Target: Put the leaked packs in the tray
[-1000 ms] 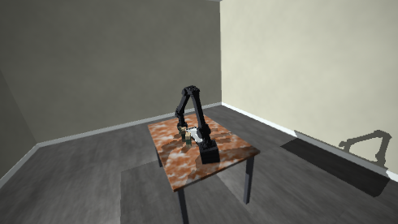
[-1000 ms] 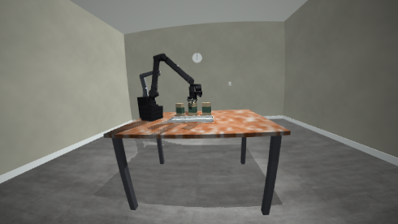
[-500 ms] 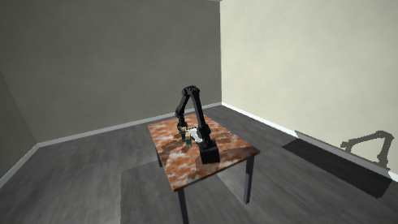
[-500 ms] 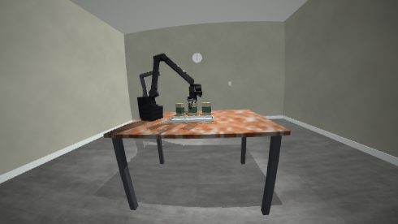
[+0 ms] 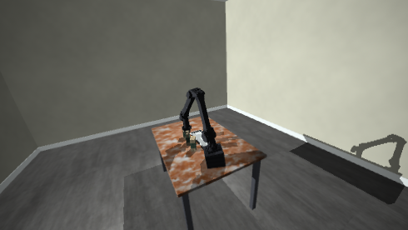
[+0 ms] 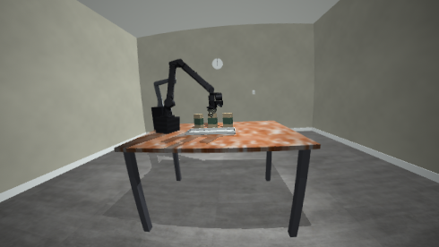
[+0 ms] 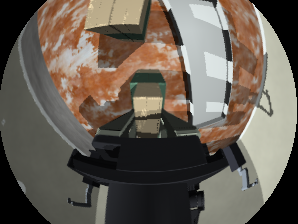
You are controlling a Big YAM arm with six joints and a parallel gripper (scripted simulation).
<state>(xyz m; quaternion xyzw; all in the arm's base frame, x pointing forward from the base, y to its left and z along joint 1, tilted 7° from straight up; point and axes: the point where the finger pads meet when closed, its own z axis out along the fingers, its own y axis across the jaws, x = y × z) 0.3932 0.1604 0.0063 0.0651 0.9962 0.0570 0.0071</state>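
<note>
My gripper is now 17 cm to the left of the white tray, 11 cm above it and 4 cm short of it.
</note>
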